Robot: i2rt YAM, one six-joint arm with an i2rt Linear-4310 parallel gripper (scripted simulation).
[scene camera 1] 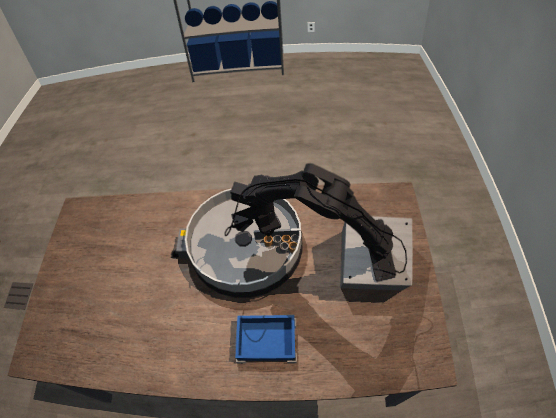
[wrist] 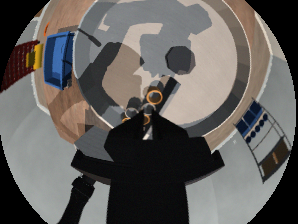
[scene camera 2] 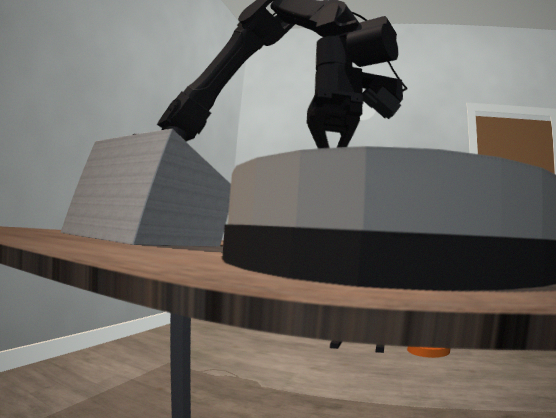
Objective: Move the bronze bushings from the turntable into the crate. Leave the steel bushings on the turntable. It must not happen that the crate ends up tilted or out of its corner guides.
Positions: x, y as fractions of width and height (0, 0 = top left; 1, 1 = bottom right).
Scene:
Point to a grey turntable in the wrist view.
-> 0.43, 0.24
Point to a grey turntable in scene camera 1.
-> At 0.43, 0.62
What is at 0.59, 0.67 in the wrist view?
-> The gripper.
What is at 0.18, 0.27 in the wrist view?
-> A blue crate.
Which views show the blue crate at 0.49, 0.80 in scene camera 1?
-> Scene camera 1 and the wrist view only.

